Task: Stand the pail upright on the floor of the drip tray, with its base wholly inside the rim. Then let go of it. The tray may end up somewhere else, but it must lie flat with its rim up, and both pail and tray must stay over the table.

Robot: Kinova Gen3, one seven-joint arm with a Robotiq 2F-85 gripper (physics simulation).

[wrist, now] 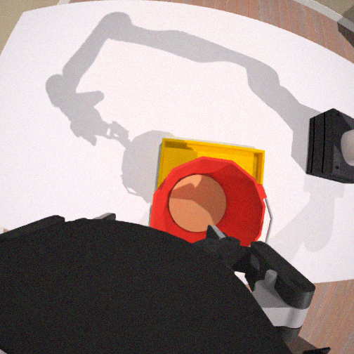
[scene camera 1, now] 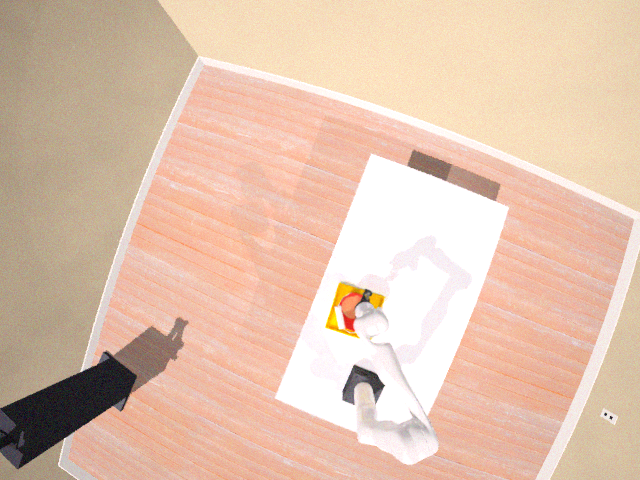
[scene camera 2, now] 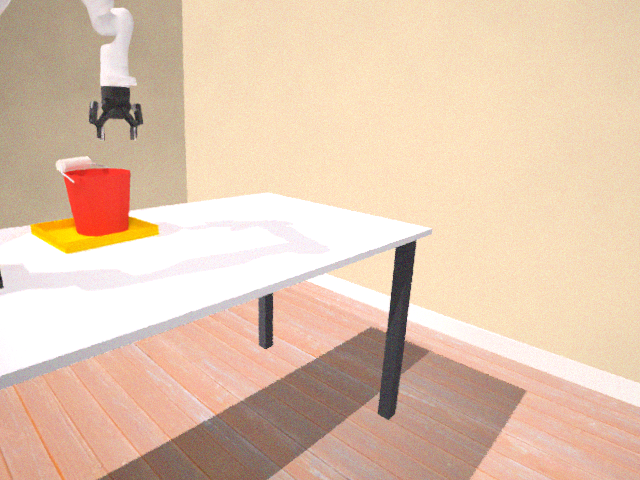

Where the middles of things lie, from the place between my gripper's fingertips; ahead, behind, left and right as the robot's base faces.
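Labels:
The red pail (scene camera 2: pixel 99 198) is here, and my hand is 150 mm above it and 70 mm past it. I also see the yellow drip tray (scene camera 2: pixel 62 234), which is 90 mm behind my hand, 30 mm to the right of it and 240 mm below it.

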